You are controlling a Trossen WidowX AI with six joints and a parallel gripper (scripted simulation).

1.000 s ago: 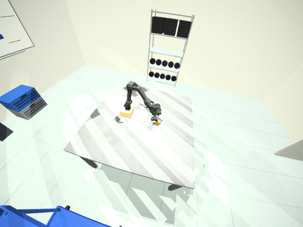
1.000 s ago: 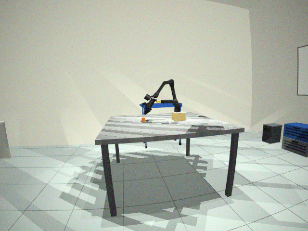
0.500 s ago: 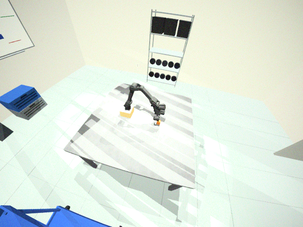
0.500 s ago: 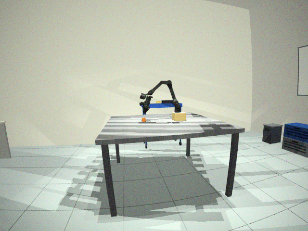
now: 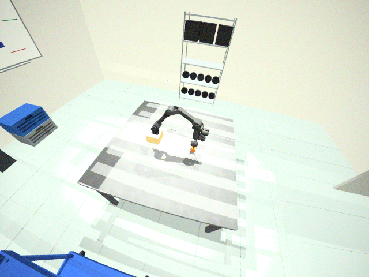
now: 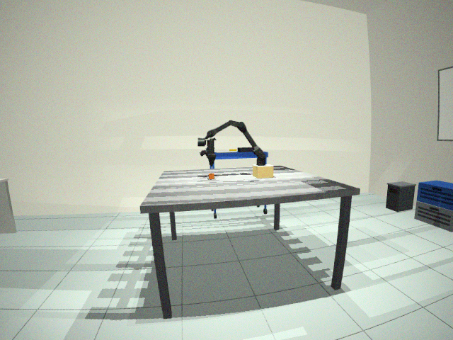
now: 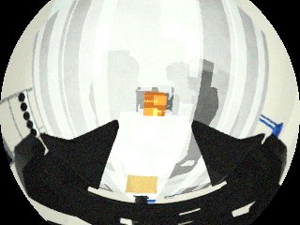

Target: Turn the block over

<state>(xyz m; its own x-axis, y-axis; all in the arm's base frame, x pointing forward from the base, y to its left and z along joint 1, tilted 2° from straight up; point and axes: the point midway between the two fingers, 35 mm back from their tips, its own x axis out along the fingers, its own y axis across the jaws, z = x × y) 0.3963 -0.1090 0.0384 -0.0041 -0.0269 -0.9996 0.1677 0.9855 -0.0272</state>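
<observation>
Now: the orange block 1 cm behind my gripper tip and 8 cm below it.
</observation>
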